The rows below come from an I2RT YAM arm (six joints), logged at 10 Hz.
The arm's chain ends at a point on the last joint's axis. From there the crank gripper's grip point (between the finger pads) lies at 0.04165 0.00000 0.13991 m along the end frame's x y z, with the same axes.
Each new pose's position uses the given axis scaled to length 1; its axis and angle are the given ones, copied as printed.
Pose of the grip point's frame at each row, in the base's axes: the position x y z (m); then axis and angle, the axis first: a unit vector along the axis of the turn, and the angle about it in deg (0 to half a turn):
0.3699, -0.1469, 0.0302, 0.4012, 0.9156, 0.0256, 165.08
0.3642, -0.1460, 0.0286, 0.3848, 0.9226, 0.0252, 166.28
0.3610, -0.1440, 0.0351, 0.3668, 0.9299, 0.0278, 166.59
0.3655, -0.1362, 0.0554, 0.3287, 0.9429, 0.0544, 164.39
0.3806, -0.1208, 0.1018, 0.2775, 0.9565, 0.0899, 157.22
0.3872, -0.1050, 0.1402, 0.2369, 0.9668, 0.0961, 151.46
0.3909, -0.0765, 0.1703, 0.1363, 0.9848, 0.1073, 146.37
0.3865, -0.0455, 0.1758, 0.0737, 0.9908, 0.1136, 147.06
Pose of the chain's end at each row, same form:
0.3612, -0.1693, 0.1742, 0.4012, 0.9156, 0.0256, 165.08
0.3592, -0.1690, 0.1727, 0.3848, 0.9226, 0.0252, 166.28
0.3575, -0.1675, 0.1791, 0.3668, 0.9299, 0.0278, 166.59
0.3564, -0.1639, 0.1984, 0.3287, 0.9429, 0.0544, 164.39
0.3543, -0.1516, 0.2421, 0.2775, 0.9565, 0.0899, 157.22
0.3488, -0.1334, 0.2781, 0.2369, 0.9668, 0.0961, 151.46
0.3441, -0.1058, 0.3054, 0.1363, 0.9848, 0.1073, 146.37
0.3435, -0.0770, 0.3117, 0.0737, 0.9908, 0.1136, 147.06

